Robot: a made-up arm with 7 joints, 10 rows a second.
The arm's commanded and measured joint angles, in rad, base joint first. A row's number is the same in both.
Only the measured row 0 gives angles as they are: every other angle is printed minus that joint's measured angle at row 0.
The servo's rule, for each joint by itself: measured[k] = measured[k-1] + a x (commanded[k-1-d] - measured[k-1]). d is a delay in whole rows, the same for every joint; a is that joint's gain. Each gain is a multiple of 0.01, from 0.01 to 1. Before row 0 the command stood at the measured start. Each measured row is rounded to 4 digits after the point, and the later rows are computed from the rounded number. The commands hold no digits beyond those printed.
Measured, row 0:
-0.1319 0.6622 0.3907 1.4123 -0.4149 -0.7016 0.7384
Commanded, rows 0 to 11:
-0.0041 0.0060 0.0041 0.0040 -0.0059 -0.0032 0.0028
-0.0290 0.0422 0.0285 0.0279 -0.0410 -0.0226 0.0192
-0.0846 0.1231 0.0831 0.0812 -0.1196 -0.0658 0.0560
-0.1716 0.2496 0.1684 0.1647 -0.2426 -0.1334 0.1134
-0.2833 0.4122 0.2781 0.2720 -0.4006 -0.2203 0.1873
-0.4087 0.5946 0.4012 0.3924 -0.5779 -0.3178 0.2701
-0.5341 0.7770 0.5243 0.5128 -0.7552 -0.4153 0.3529
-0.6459 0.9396 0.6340 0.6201 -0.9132 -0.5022 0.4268
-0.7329 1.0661 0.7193 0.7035 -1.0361 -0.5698 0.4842
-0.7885 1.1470 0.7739 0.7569 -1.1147 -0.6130 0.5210
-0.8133 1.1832 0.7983 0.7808 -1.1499 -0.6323 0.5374
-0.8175 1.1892 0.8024 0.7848 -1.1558 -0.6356 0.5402
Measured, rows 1 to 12:
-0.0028 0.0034 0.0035 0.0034 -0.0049 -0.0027 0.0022
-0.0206 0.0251 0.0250 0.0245 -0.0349 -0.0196 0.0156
-0.0641 0.0800 0.0750 0.0733 -0.1052 -0.0589 0.0475
-0.1372 0.1750 0.1553 0.1519 -0.2192 -0.1222 0.0996
-0.2365 0.3078 0.2609 0.2552 -0.3698 -0.2056 0.1689
-0.3536 0.4684 0.3816 0.3732 -0.5425 -0.3010 0.2488
-0.4763 0.6412 0.5043 0.4933 -0.7190 -0.3982 0.3310
-0.5916 0.8083 0.6158 0.6023 -0.8802 -0.4866 0.4067
-0.6877 0.9527 0.7048 0.6893 -1.0096 -0.5573 0.4679
-0.7562 1.0615 0.7642 0.7474 -1.0968 -0.6046 0.5098
-0.7950 1.1297 0.7935 0.7761 -1.1409 -0.6281 0.5316
-0.8103 1.1630 0.8012 0.7836 -1.1533 -0.6345 0.5384
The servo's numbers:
d 0
a 0.68 0.56 0.86 0.86 0.83 0.85 0.79

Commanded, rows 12 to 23:
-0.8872 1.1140 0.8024 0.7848 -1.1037 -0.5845 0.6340
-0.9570 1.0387 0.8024 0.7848 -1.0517 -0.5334 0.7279
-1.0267 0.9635 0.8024 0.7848 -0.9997 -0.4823 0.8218
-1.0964 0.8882 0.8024 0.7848 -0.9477 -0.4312 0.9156
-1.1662 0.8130 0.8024 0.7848 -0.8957 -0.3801 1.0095
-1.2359 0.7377 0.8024 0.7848 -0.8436 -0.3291 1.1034
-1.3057 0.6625 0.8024 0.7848 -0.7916 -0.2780 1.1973
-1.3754 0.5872 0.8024 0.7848 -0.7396 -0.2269 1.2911
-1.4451 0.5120 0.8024 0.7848 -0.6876 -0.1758 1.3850
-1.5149 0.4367 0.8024 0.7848 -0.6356 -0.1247 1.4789
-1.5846 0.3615 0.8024 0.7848 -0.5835 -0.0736 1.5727
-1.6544 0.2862 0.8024 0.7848 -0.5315 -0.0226 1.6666
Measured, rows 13 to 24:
-0.8626 1.1356 0.8022 0.7846 -1.1121 -0.5920 0.6139
-0.9268 1.0813 0.8024 0.7848 -1.0620 -0.5422 0.7040
-0.9947 1.0153 0.8024 0.7848 -1.0103 -0.4913 0.7971
-1.0639 0.9441 0.8024 0.7848 -0.9583 -0.4402 0.8907
-1.1335 0.8707 0.8024 0.7848 -0.9063 -0.3891 0.9846
-1.2031 0.7962 0.8024 0.7848 -0.8543 -0.3381 1.0785
-1.2729 0.7213 0.8024 0.7848 -0.8023 -0.2870 1.1724
-1.3426 0.6462 0.8024 0.7848 -0.7503 -0.2359 1.2662
-1.4123 0.5710 0.8024 0.7848 -0.6983 -0.1848 1.3601
-1.4821 0.4958 0.8024 0.7848 -0.6463 -0.1337 1.4540
-1.5518 0.4206 0.8024 0.7848 -0.5942 -0.0826 1.5478
-1.6216 0.3453 0.8024 0.7848 -0.5422 -0.0316 1.6417

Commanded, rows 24 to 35:
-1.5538 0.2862 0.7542 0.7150 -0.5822 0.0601 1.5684
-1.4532 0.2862 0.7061 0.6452 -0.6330 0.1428 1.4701
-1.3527 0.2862 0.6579 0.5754 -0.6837 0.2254 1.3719
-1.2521 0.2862 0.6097 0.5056 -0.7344 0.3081 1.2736
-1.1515 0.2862 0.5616 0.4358 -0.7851 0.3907 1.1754
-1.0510 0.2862 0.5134 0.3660 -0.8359 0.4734 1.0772
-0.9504 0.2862 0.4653 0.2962 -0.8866 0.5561 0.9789
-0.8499 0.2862 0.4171 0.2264 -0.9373 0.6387 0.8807
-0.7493 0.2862 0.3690 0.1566 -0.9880 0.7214 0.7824
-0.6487 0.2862 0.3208 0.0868 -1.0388 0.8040 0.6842
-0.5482 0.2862 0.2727 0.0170 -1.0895 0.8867 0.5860
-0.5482 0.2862 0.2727 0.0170 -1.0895 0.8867 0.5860
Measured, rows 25 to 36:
-1.5755 0.3122 0.7609 0.7248 -0.5754 0.0463 1.5838
-1.4923 0.2976 0.7138 0.6563 -0.6232 0.1283 1.4940
-1.3974 0.2912 0.6657 0.5867 -0.6734 0.2108 1.3975
-1.2986 0.2884 0.6175 0.5170 -0.7240 0.2935 1.2996
-1.1986 0.2872 0.5694 0.4472 -0.7747 0.3761 1.2015
-1.0982 0.2866 0.5212 0.3774 -0.8255 0.4588 1.1033
-0.9977 0.2864 0.4731 0.3076 -0.8762 0.5415 1.0050
-0.8972 0.2863 0.4249 0.2378 -0.9269 0.6241 0.9068
-0.7966 0.2862 0.3768 0.1680 -0.9776 0.7068 0.8085
-0.6960 0.2862 0.3286 0.0982 -1.0284 0.7894 0.7103
-0.5955 0.2862 0.2805 0.0284 -1.0791 0.8721 0.6121
-0.5633 0.2862 0.2738 0.0186 -1.0877 0.8845 0.5915

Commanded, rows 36 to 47:
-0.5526 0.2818 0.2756 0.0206 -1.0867 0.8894 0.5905
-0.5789 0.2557 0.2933 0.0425 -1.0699 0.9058 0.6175
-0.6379 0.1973 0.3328 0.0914 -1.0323 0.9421 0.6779
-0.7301 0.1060 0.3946 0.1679 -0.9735 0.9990 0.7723
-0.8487 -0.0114 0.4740 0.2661 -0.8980 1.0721 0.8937
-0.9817 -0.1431 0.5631 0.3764 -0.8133 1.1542 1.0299
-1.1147 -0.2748 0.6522 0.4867 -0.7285 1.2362 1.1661
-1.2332 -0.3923 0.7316 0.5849 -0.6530 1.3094 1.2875
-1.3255 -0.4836 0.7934 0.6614 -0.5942 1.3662 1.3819
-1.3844 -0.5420 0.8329 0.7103 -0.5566 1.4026 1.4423
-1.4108 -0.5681 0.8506 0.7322 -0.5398 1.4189 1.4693
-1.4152 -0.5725 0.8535 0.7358 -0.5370 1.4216 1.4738
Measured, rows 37 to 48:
-0.5560 0.2837 0.2753 0.0203 -1.0869 0.8887 0.5907
-0.5716 0.2680 0.2908 0.0394 -1.0728 0.9032 0.6119
-0.6167 0.2284 0.3269 0.0841 -1.0392 0.9363 0.6640
-0.6938 0.1599 0.3851 0.1562 -0.9847 0.9896 0.7496
-0.7991 0.0640 0.4616 0.2507 -0.9127 1.0597 0.8634
-0.9233 -0.0520 0.5489 0.3588 -0.8302 1.1400 0.9949
-1.0535 -0.1768 0.6377 0.4688 -0.7458 1.2218 1.1301
-1.1757 -0.2975 0.7185 0.5686 -0.6688 1.2963 1.2544
-1.2776 -0.4017 0.7829 0.6484 -0.6069 1.3557 1.3551
-1.3502 -0.4803 0.8259 0.7016 -0.5652 1.3956 1.4240
-1.3914 -0.5295 0.8471 0.7279 -0.5441 1.4154 1.4598
-1.4076 -0.5536 0.8526 0.7347 -0.5382 1.4207 1.4709

